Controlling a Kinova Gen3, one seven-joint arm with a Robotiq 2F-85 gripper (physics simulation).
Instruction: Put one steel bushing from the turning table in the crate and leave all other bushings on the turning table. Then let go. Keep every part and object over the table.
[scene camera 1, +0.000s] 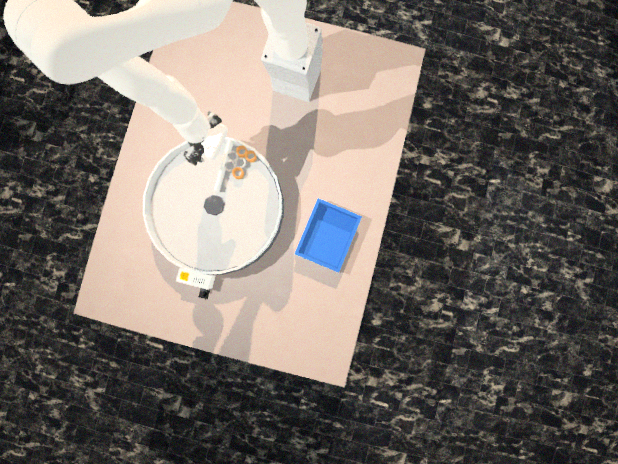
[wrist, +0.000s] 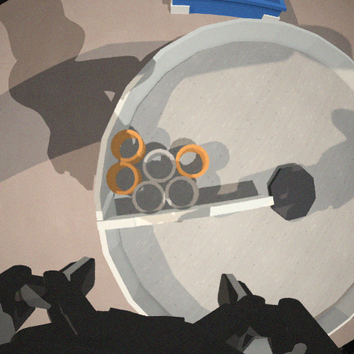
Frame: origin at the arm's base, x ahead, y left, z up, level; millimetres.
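Where they show: arm's base, link origin: (scene camera 1: 290, 43).
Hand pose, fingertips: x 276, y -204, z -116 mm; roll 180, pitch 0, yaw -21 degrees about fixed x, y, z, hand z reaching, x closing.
Things, the pixels of their centre, and the offset from my fingertips. "pt": a spot on its surface instead.
- white divider, surface spot: (scene camera 1: 219, 177) pt dx +75, dy +27, dz -62 mm
- blue crate, surface spot: (scene camera 1: 319, 264) pt dx +296, dy +362, dz -102 mm
- dark hub, body centre: (scene camera 1: 213, 205) dx +158, dy +15, dz -95 mm
- white box with a yellow mark, surface spot: (scene camera 1: 195, 278) pt dx +388, dy -8, dz -93 mm
Three grey steel bushings stand bunched on the turning table (scene camera 1: 280, 205) (wrist: 250, 110). One steel bushing (wrist: 159, 150) touches an orange ring; two others (wrist: 134, 197) (wrist: 196, 192) lie beside the white divider (scene camera 1: 219, 177) (wrist: 240, 206). Two orange rings (wrist: 116, 146) (wrist: 113, 180) are by the rim, and a third (scene camera 1: 238, 177) (wrist: 206, 161) is on the hub side. The blue crate (scene camera 1: 319, 264) (wrist: 230, 7) is empty in the scene view; its edge shows in the wrist view. My gripper (scene camera 1: 204, 136) (wrist: 155, 280) is open and empty, above the table's rim, across the divider from the bushings.
A dark hub (scene camera 1: 214, 205) (wrist: 292, 192) stands at the turning table's middle, at the divider's inner end. A raised rim surrounds the turning table. A white box with a yellow mark (scene camera 1: 195, 278) sits at its outer edge. The robot's base (scene camera 1: 292, 80) stands at the back.
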